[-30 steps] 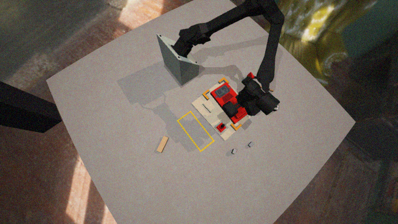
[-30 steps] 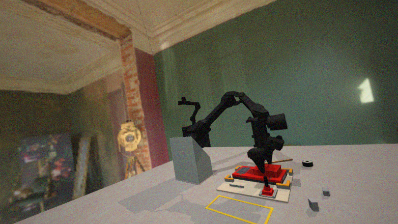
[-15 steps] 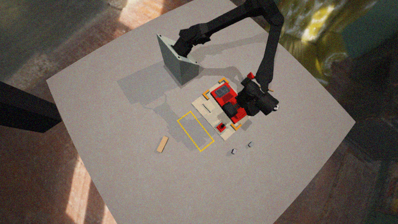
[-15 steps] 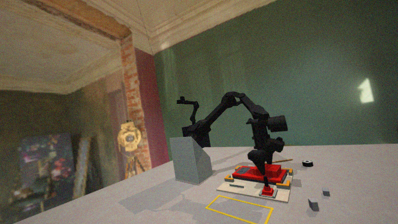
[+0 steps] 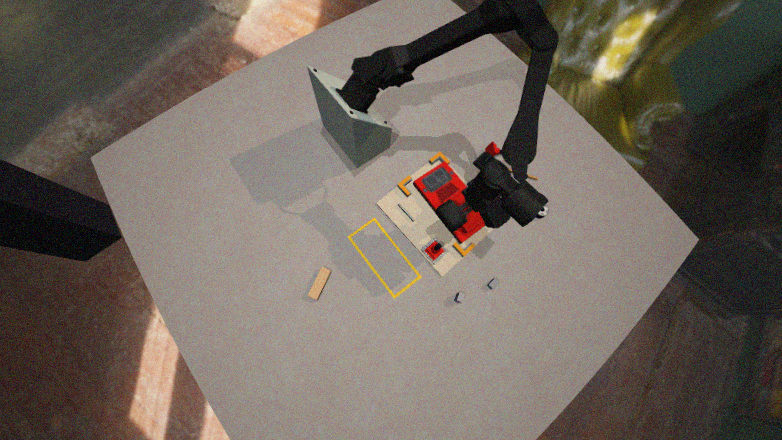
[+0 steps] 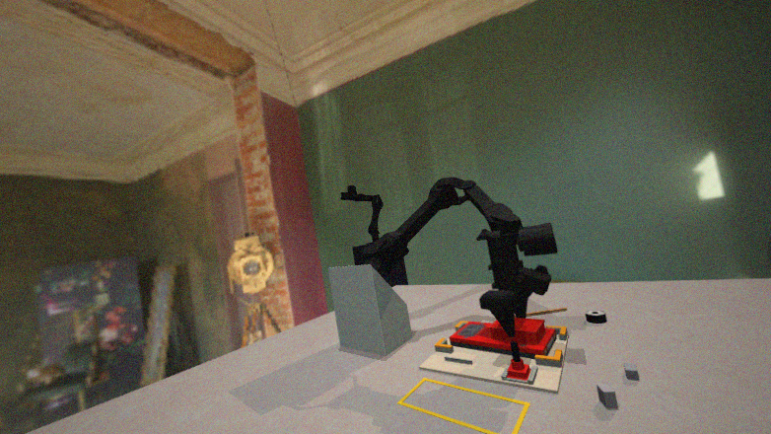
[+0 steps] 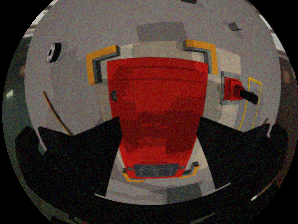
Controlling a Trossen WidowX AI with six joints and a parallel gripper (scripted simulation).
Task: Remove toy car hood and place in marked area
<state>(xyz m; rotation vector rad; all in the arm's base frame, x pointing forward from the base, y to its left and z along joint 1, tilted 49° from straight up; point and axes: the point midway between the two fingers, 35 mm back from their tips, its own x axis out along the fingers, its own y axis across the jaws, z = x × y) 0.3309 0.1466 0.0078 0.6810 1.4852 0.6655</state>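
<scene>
Now: gripper tip 30 mm past the beige base plate, 20 mm to the left of it and 20 mm above it. Also, from my gripper tip: black wheel: 120 mm ahead, 190 mm to the left, 30 mm below; then thin wooden stick: 20 mm behind, 200 mm to the left, 30 mm below; then red hood: right at my gripper tip.
</scene>
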